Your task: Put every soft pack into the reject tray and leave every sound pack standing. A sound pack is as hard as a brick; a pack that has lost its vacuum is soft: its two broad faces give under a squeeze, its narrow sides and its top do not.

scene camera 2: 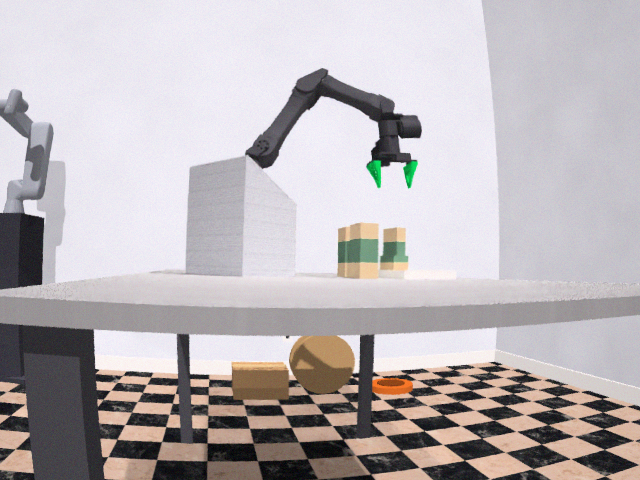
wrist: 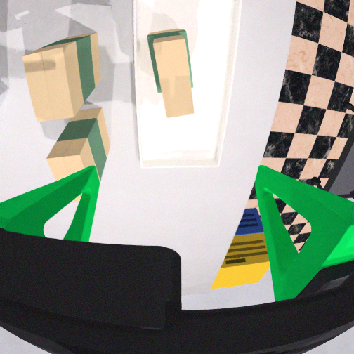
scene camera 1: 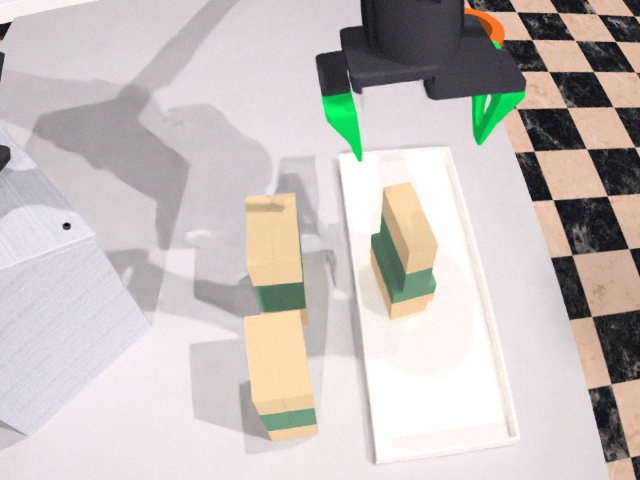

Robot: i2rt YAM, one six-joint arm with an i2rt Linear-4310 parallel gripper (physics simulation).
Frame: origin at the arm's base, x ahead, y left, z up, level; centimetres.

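Seen in the pictures: gripper, fingertip midpoint: [scene camera 2: 394, 187] [scene camera 1: 419, 147]; arm's base at its link origin: [scene camera 2: 242, 185].
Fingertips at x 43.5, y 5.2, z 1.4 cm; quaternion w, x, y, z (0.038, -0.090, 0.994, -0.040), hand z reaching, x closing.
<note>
Pixels of each thing's middle, then the offset from my fingertips to it. "spot": a spot on its surface instead.
- long white reject tray at a spot on its surface: [scene camera 1: 444, 444] [scene camera 2: 428, 277] spot: dx +5.3, dy -17.1, dz -25.7 cm
- upright tan pack with a green band, body centre: [scene camera 1: 404, 253] [scene camera 2: 393, 252] dx +0.3, dy +1.9, dz -18.7 cm
- far pack at the middle of its body: [scene camera 1: 278, 265] [scene camera 2: 349, 252] dx -13.0, dy +0.1, dz -19.0 cm
My gripper [scene camera 1: 419, 151] [scene camera 2: 394, 187] [wrist: 176, 173] is open and empty, high above the packs and the reject tray. The long white reject tray [scene camera 1: 444, 444] [scene camera 2: 431, 275] [wrist: 227, 115] holds one upright tan pack with a green band [scene camera 1: 408, 227] [scene camera 2: 394, 249] [wrist: 175, 75]; its upper part is narrower than its lower part. Two straight-sided packs stand left of the tray on the table: the far pack [scene camera 1: 273, 237] [scene camera 2: 343, 251] [wrist: 50, 80] and the near pack [scene camera 1: 281, 356] [scene camera 2: 364, 250] [wrist: 80, 142]. The far pack is partly hidden behind the near one in scene camera 2.
A large pale block [scene camera 1: 56, 320] [scene camera 2: 216, 222] carries the arm's base, left of the packs. A yellow and blue object [wrist: 242, 255] shows at the lower right of the wrist view. An orange ring [scene camera 1: 495, 31] [scene camera 2: 392, 391] lies on the floor beyond the table [scene camera 2: 289, 315].
</note>
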